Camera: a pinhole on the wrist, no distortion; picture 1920 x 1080 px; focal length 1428.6 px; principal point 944.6 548.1 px. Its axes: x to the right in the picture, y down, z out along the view. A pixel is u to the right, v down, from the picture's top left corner.
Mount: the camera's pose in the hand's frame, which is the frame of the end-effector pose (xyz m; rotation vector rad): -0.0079 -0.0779 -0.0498 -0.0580 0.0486 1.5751
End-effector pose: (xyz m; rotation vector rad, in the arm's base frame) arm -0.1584 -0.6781 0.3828 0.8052 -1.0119 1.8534
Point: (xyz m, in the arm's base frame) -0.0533 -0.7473 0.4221
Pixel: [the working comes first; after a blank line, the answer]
In the camera's frame: -0.0170 0.0297 0.1419

773 847
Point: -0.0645 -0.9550 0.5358
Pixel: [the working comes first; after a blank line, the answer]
In the camera's frame: 0.0039 0.0070 0.3769

959 575
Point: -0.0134 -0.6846 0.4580
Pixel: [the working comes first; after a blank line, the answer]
In the camera's frame: -0.0815 -0.0056 0.1043

outside the picture
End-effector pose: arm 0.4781 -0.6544 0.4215 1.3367 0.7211 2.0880
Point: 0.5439 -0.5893 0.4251
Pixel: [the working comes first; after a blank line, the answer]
In the camera's frame: 0.0155 -0.0331 0.1222

1126 161
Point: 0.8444 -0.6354 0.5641
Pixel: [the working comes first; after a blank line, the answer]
In the camera's frame: 0.0737 0.0157 0.4477

1180 598
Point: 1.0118 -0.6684 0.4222
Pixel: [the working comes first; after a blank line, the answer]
In the camera's frame: -0.0340 0.1863 0.5400

855 1041
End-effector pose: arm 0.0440 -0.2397 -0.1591 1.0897 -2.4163 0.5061
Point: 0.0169 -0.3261 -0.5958
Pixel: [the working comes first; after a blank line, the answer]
In the camera's frame: 0.0779 0.1508 0.4714

1181 1005
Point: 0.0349 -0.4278 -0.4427
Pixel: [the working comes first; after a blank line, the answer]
In the camera's frame: -0.0165 0.0198 0.3818

883 622
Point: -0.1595 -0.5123 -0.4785
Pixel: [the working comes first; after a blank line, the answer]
In the camera's frame: 0.0766 -0.1291 0.5057

1161 183
